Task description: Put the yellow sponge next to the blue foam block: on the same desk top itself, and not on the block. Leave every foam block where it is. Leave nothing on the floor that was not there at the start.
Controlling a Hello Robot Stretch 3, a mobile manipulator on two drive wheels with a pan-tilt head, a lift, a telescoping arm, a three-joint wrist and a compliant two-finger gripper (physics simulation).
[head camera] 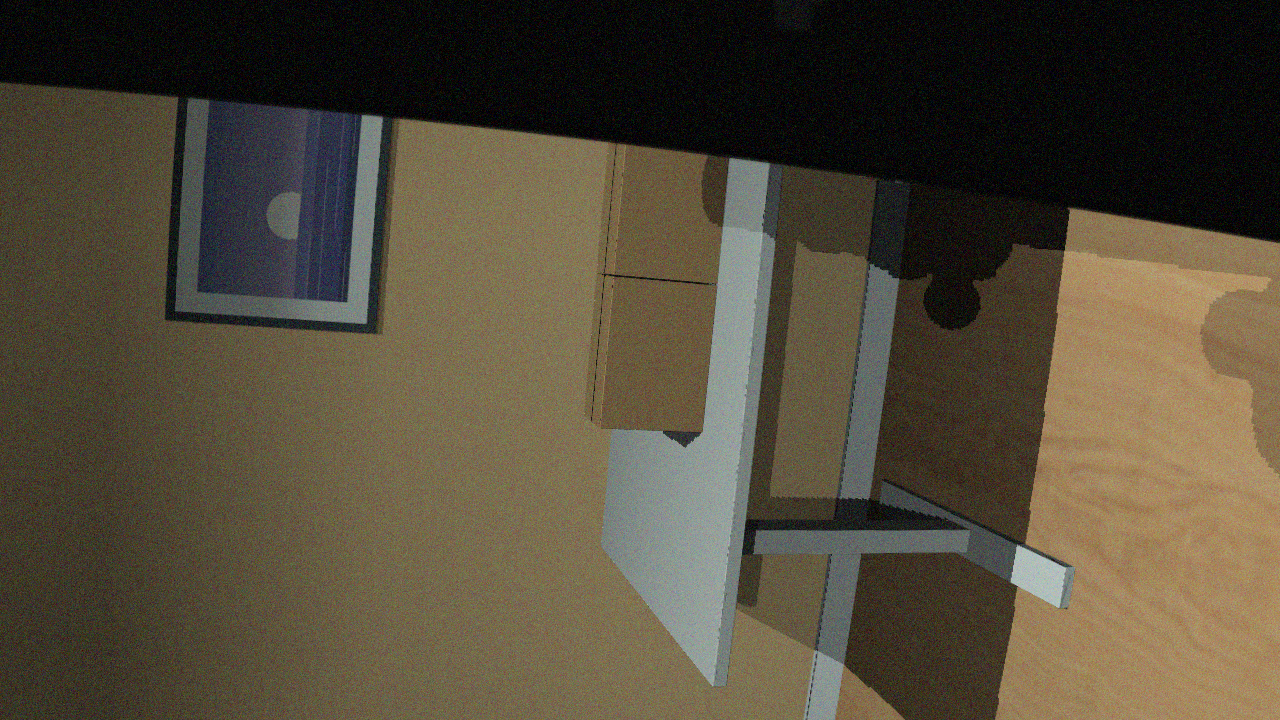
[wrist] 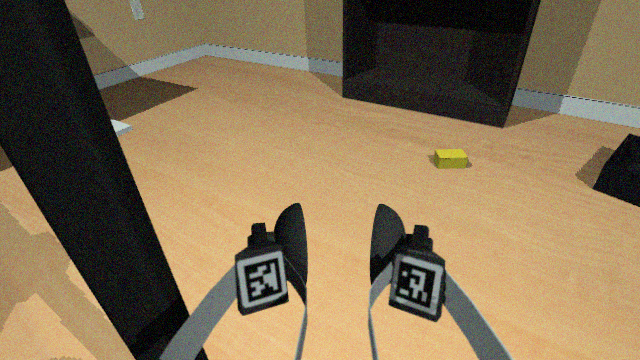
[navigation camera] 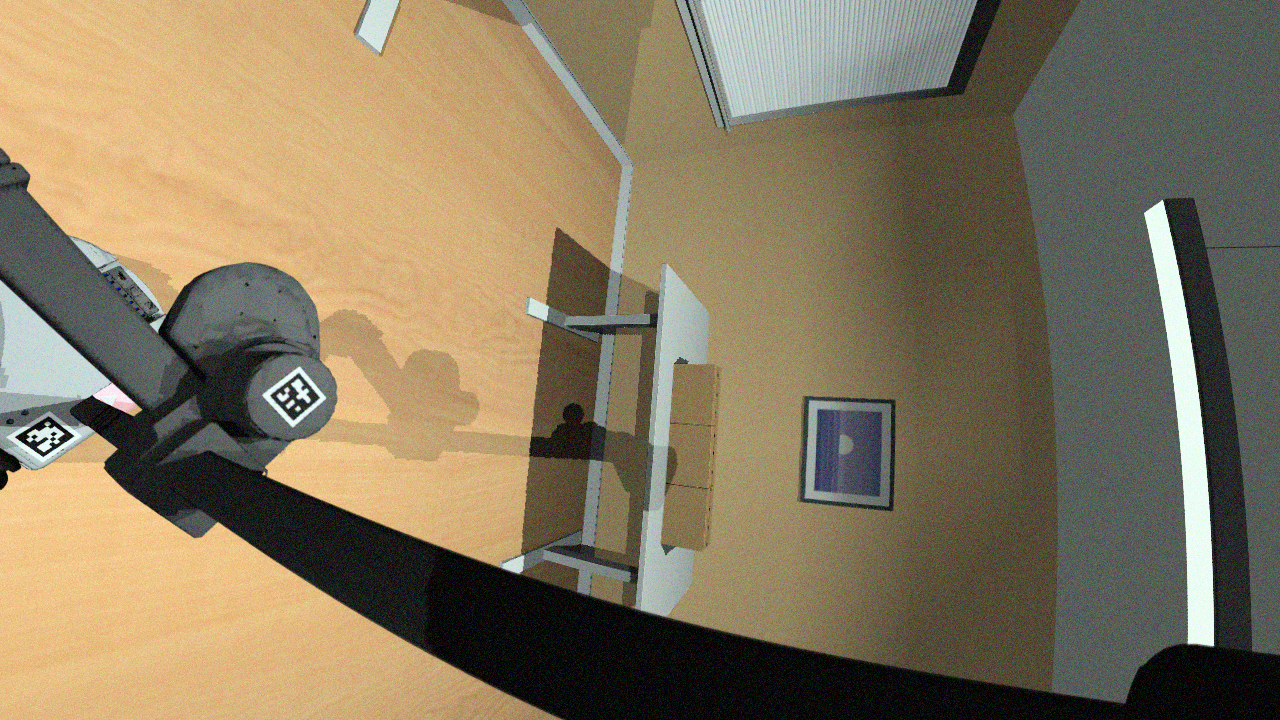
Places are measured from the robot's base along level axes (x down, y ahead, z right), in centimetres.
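Where they show: gripper, fingertip midpoint: (wrist: pixel 339 231).
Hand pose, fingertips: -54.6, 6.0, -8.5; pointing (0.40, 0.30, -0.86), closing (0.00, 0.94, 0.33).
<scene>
After its pixels a point has its place, as x, y, z.
A yellow block-shaped thing (wrist: pixel 451 159) @(-3.9, 73.6, -83.0), which looks like the sponge, lies on the floor in the wrist view, right of centre and beyond the fingertips. My gripper (wrist: pixel 339 231) @(-54.6, 6.0, -8.5) is open, with bare floor showing between its two fingers; it is apart from the yellow thing. A white desk (head camera: pixel 666 528) @(-72.1, -154.7, -95.6) (navigation camera: pixel 682 326) @(-72.0, -149.5, -93.7) stands against the wall in the head and navigation views. A row of brown boxes (head camera: pixel 657 353) (navigation camera: pixel 691 456) stands on its top. A small dark patch shows beside the end box in the head view. The blue foam block does not show in any view.
A black open shelf unit (wrist: pixel 425 107) @(-3.0, 91.0, -129.7) stands against the wall behind the yellow thing. A black box (wrist: pixel 622 172) @(-8.9, 112.9, -52.3) is at the right edge of the wrist view. The dark mast (navigation camera: pixel 501 600) @(-115.0, -7.2, -11.7) (wrist: pixel 95 190) @(-57.9, -5.6, -11.6) crosses the navigation and wrist views. A framed picture (head camera: pixel 246 205) @(-154.7, -148.9, -167.5) (navigation camera: pixel 848 452) @(-148.2, -147.2, -169.1) hangs above the desk.
</scene>
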